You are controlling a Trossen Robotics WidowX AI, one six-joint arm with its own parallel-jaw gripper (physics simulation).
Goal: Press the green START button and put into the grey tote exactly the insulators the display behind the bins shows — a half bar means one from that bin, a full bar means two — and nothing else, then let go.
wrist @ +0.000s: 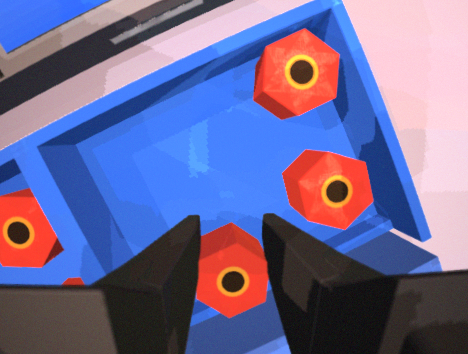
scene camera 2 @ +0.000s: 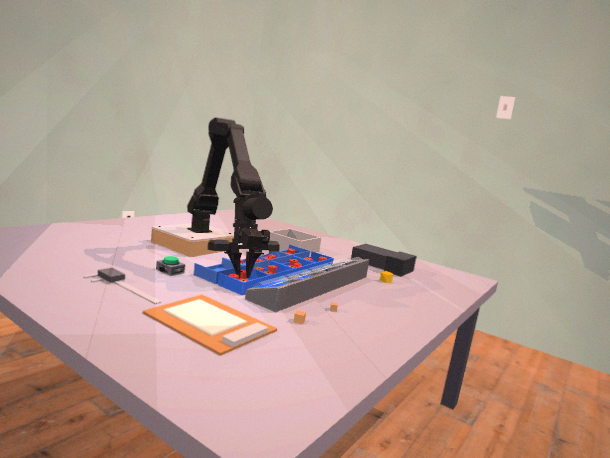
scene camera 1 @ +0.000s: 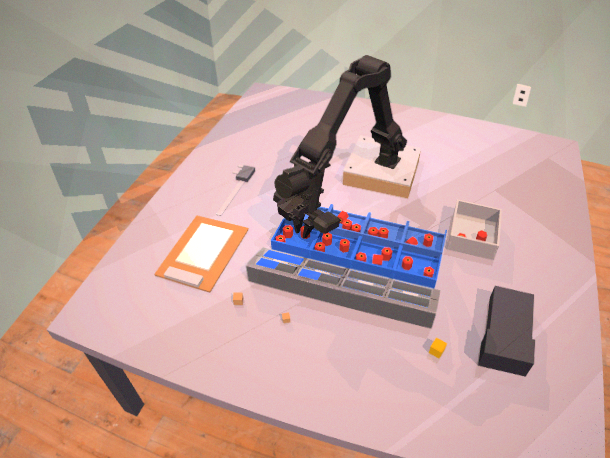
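Observation:
The gripper (scene camera 1: 302,233) (scene camera 2: 244,275) (wrist: 232,220) points down into the front bin at the row's left end in scene camera 1. Its fingers touch both sides of a red insulator (scene camera 2: 243,273) (wrist: 231,303), which is low in the blue bins (scene camera 1: 420,278) (scene camera 2: 230,287) (wrist: 401,175). Two others (wrist: 280,90) (wrist: 320,170) stand in that bin. The display (scene camera 1: 345,298) (scene camera 2: 300,292) shows a full upper and half lower bar in its leftmost panel, and a half lower bar in the second. The grey tote (scene camera 1: 472,248) (scene camera 2: 312,244) holds two insulators (scene camera 1: 482,235) (scene camera 1: 461,235). The START button (scene camera 2: 171,260) is green.
A black stepped block (scene camera 1: 509,325) (scene camera 2: 382,257) and a yellow cube (scene camera 1: 438,347) (scene camera 2: 386,276) are right of the display. Two small orange cubes (scene camera 1: 238,298) (scene camera 1: 285,317) lie before it. A clipboard (scene camera 1: 162,270) (scene camera 2: 210,345) and an adapter (scene camera 1: 245,173) (scene camera 2: 111,275) lie left.

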